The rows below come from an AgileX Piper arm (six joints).
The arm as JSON. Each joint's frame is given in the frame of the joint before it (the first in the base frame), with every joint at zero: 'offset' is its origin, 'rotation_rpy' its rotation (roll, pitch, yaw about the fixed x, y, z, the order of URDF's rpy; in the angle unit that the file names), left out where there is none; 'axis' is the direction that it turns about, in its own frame. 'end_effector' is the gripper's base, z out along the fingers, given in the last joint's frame.
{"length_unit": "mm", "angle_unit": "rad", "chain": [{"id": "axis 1", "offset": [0.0, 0.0, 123.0], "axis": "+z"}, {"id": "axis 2", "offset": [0.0, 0.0, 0.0], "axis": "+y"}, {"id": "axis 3", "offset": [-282.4, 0.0, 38.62], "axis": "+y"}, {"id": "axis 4", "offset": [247.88, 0.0, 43.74], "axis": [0.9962, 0.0, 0.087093]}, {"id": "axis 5", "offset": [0.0, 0.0, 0.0], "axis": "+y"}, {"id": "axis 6", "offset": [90.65, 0.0, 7.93], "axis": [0.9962, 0.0, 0.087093]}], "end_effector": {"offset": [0.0, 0.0, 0.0], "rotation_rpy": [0.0, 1.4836, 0.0]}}
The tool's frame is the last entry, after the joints.
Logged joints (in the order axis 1, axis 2, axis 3, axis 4, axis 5, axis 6), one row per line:
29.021 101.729 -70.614 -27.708 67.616 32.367
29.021 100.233 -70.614 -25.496 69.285 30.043
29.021 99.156 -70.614 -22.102 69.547 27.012
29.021 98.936 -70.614 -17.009 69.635 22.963
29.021 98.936 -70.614 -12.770 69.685 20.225
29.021 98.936 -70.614 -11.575 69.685 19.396
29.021 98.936 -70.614 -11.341 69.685 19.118
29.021 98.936 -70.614 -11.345 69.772 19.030
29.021 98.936 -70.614 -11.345 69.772 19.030
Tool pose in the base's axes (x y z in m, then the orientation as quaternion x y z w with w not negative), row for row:
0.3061 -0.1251 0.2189 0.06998 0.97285 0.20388 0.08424
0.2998 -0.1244 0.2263 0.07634 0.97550 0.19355 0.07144
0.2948 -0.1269 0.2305 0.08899 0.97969 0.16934 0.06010
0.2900 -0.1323 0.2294 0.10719 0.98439 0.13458 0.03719
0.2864 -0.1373 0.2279 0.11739 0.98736 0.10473 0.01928
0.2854 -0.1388 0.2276 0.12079 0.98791 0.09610 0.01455
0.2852 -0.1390 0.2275 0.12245 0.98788 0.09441 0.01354
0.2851 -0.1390 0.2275 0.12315 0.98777 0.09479 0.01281
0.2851 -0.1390 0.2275 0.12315 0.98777 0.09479 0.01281
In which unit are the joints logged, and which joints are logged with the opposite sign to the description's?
The joints are logged in degrees. Opposite sign: axis 1, axis 4, axis 6.
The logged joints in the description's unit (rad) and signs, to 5 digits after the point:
-0.50651 1.77551 -1.23245 0.48360 1.18012 -0.56491
-0.50651 1.74940 -1.23245 0.44499 1.20925 -0.52435
-0.50651 1.73060 -1.23245 0.38575 1.21382 -0.47145
-0.50651 1.72676 -1.23245 0.29686 1.21536 -0.40078
-0.50651 1.72676 -1.23245 0.22288 1.21623 -0.35299
-0.50651 1.72676 -1.23245 0.20202 1.21623 -0.33852
-0.50651 1.72676 -1.23245 0.19794 1.21623 -0.33367
-0.50651 1.72676 -1.23245 0.19801 1.21775 -0.33214
-0.50651 1.72676 -1.23245 0.19801 1.21775 -0.33214

